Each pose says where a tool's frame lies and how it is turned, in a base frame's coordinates. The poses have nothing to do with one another.
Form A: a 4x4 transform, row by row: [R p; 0 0 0 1], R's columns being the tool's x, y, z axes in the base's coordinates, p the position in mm. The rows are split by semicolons.
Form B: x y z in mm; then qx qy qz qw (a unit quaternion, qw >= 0). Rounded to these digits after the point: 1 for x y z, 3 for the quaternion.
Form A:
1: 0.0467 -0.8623 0.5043 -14.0; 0.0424 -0.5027 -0.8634 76.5; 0.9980 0.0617 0.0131 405.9; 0 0 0 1
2: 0.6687 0.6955 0.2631 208.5; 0.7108 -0.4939 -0.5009 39.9; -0.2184 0.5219 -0.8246 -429.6; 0 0 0 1
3: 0.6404 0.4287 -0.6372 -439.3; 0.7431 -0.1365 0.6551 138.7; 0.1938 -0.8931 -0.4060 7.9; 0 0 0 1
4: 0.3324 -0.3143 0.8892 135.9; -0.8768 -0.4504 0.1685 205.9; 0.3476 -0.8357 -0.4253 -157.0; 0 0 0 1
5: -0.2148 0.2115 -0.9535 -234.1; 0.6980 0.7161 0.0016 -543.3; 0.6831 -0.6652 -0.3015 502.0; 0 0 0 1
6: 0.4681 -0.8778 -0.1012 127.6; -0.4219 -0.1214 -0.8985 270.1; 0.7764 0.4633 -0.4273 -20.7; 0 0 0 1
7: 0.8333 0.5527 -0.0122 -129.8; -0.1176 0.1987 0.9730 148.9; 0.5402 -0.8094 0.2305 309.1; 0 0 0 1
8: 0.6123 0.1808 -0.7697 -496.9; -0.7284 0.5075 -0.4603 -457.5; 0.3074 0.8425 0.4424 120.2; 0 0 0 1
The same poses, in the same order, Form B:
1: -14.0 76.5 405.9 0.620 -0.331 0.606 0.373
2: 208.5 39.9 -429.6 0.864 0.407 0.013 0.296
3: -439.3 138.7 7.9 -0.739 -0.397 0.150 0.524
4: 135.9 205.9 -157.0 -0.743 0.401 -0.416 0.338
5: -234.1 -543.3 502.0 -0.304 -0.747 0.222 0.548
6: 127.6 270.1 -20.7 0.710 -0.458 0.238 0.479
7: -129.8 148.9 309.1 -0.592 -0.184 -0.223 0.752
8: -496.9 -457.5 120.2 0.407 -0.336 -0.284 0.800
